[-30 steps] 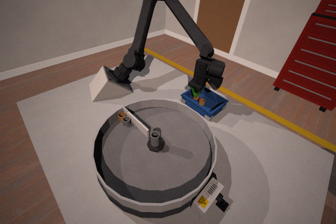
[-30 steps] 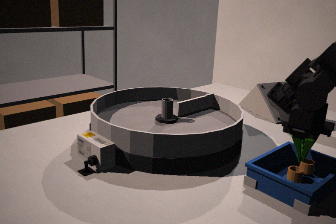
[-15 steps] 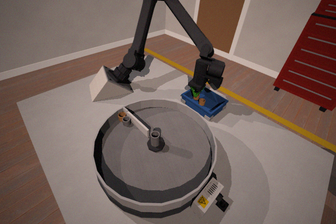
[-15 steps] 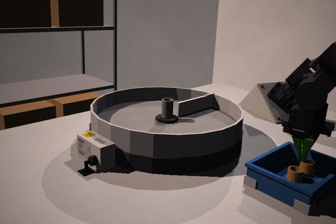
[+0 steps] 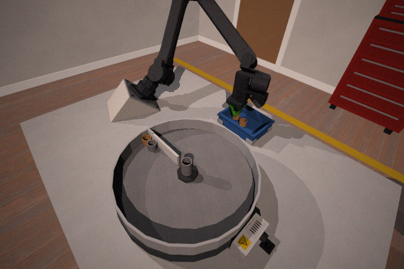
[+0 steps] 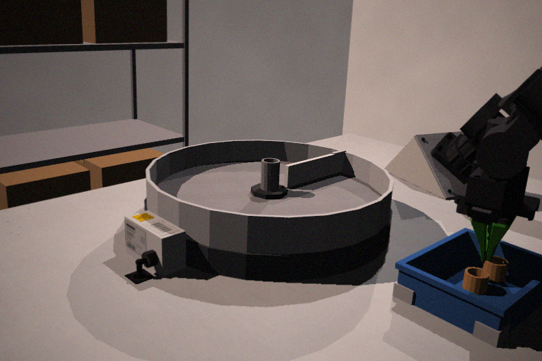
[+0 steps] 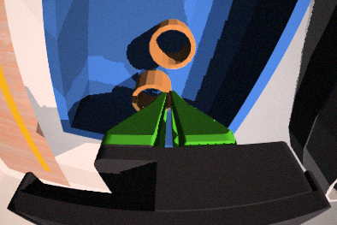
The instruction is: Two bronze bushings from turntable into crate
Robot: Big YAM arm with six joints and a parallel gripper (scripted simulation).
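Now: hand 5 cm short of the blue crate, 2 cm above it and 1 cm to the right of it. Round my hand: turntable 36 cm to the right, 6 cm ahead, 1 cm above.
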